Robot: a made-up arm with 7 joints. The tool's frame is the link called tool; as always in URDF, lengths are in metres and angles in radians. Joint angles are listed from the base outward.
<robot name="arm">
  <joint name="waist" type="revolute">
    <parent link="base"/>
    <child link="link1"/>
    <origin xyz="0.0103 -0.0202 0.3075" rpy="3.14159 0 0"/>
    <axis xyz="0 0 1"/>
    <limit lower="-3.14" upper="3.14"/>
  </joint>
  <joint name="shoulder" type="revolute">
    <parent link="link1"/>
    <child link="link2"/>
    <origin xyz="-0.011 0.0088 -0.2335" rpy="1.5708 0 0"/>
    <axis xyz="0 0 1"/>
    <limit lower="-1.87" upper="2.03"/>
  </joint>
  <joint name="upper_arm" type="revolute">
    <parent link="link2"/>
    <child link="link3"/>
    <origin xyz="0.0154 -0.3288 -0.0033" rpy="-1.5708 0 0"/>
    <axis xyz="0 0 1"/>
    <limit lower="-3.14" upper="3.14"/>
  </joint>
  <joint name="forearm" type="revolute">
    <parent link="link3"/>
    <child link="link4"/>
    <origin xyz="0.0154 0.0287 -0.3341" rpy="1.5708 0 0"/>
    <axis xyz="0 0 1"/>
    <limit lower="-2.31" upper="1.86"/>
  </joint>
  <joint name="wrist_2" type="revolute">
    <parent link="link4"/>
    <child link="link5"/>
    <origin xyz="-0.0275 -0.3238 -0.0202" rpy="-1.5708 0 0"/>
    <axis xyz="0 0 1"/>
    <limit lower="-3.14" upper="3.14"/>
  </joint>
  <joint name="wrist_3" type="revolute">
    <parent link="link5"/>
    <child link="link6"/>
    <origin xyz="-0.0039 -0.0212 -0.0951" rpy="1.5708 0 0"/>
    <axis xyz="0 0 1"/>
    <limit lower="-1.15" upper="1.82"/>
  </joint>
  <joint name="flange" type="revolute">
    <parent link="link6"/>
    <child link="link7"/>
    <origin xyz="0.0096 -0.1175 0.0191" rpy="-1.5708 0 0"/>
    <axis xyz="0 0 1"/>
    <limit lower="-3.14" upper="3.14"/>
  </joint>
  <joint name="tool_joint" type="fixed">
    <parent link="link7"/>
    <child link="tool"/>
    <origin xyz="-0.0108 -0.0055 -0.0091" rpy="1.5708 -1.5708 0"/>
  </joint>
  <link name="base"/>
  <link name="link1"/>
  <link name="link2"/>
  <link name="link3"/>
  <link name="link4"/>
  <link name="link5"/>
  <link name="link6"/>
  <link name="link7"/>
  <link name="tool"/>
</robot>
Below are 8 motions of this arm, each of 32 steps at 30 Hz.
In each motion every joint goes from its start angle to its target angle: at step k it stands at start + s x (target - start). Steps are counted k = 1, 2, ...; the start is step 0. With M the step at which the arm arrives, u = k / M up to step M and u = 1 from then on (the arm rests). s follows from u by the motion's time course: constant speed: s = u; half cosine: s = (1 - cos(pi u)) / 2; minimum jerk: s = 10 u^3 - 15 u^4 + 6 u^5.
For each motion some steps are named. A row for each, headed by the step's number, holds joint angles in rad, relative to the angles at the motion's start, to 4 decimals.
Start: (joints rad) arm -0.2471 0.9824 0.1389 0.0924 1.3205 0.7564 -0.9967
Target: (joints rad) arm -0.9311 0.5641 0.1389 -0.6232 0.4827 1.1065 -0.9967
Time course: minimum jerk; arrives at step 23
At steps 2, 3, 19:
2: -0.0039 -0.0024 0.0000 -0.0041 -0.0048 0.0020 0.0000
3: -0.0124 -0.0076 0.0000 -0.0129 -0.0151 0.0063 0.0000
19: -0.6568 -0.4016 0.0000 -0.6871 -0.8044 0.3362 0.0000

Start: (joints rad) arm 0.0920 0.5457 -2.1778 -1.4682 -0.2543 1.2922 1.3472
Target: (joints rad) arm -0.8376 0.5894 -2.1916 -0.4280 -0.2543 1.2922 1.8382
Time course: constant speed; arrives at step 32
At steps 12, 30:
12: -0.3486 0.0164 -0.0052 0.3901 0.0000 0.0000 0.1841
30: -0.8715 0.0410 -0.0129 0.9752 0.0000 0.0000 0.4603

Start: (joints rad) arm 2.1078 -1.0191 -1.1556 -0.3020 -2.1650 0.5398 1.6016
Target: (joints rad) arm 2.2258 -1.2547 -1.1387 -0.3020 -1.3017 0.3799 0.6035
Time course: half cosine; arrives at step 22
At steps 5, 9, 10, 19, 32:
5: 0.0144 -0.0288 0.0021 0.0000 0.1054 -0.0195 -0.1219
9: 0.0424 -0.0846 0.0061 0.0000 0.3100 -0.0574 -0.3585
10: 0.0506 -0.1010 0.0072 0.0000 0.3702 -0.0686 -0.4280
19: 0.1127 -0.2250 0.0161 0.0000 0.8243 -0.1527 -0.9530
32: 0.1180 -0.2356 0.0169 0.0000 0.8633 -0.1599 -0.9981

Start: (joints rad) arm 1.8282 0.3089 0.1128 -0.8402 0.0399 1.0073 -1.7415
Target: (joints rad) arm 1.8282 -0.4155 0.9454 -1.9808 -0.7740 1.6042 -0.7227
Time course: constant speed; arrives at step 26
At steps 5, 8, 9, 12, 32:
5: 0.0000 -0.1393 0.1601 -0.2193 -0.1565 0.1148 0.1959
8: 0.0000 -0.2229 0.2562 -0.3510 -0.2504 0.1837 0.3135
9: 0.0000 -0.2508 0.2882 -0.3948 -0.2817 0.2066 0.3527
12: 0.0000 -0.3343 0.3843 -0.5264 -0.3756 0.2755 0.4702
32: 0.0000 -0.7244 0.8326 -1.1406 -0.8139 0.5969 1.0188

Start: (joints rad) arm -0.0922 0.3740 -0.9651 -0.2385 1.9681 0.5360 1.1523
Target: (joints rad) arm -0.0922 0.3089 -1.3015 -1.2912 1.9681 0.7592 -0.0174
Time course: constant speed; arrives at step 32
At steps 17, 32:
17: 0.0000 -0.0346 -0.1787 -0.5592 0.0000 0.1186 -0.6214
32: 0.0000 -0.0651 -0.3364 -1.0527 0.0000 0.2232 -1.1697

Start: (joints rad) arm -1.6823 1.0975 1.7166 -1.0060 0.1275 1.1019 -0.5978
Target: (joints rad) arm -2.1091 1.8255 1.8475 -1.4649 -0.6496 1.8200 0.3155
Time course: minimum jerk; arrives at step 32
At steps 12, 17, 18, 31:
12: -0.1175 0.2004 0.0360 -0.1263 -0.2139 0.1976 0.2513
17: -0.2383 0.4065 0.0731 -0.2563 -0.4340 0.4010 0.5100
18: -0.2629 0.4484 0.0806 -0.2827 -0.4787 0.4423 0.5626
31: -0.4267 0.7278 0.1309 -0.4588 -0.7769 0.7179 0.9130

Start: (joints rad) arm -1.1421 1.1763 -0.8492 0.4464 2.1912 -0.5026 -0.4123
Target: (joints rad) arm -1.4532 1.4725 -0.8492 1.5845 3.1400 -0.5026 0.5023
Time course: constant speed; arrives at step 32
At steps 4, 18, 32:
4: -0.0389 0.0370 0.0000 0.1423 0.1186 0.0000 0.1143
18: -0.1750 0.1666 0.0000 0.6402 0.5337 0.0000 0.5145
32: -0.3111 0.2962 0.0000 1.1381 0.9488 0.0000 0.9146

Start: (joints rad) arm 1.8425 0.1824 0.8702 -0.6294 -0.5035 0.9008 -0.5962
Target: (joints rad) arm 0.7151 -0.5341 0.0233 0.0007 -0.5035 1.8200 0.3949
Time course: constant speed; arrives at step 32
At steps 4, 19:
4: -0.1409 -0.0896 -0.1059 0.0788 0.0000 0.1149 0.1239
19: -0.6694 -0.4254 -0.5028 0.3741 0.0000 0.5458 0.5885

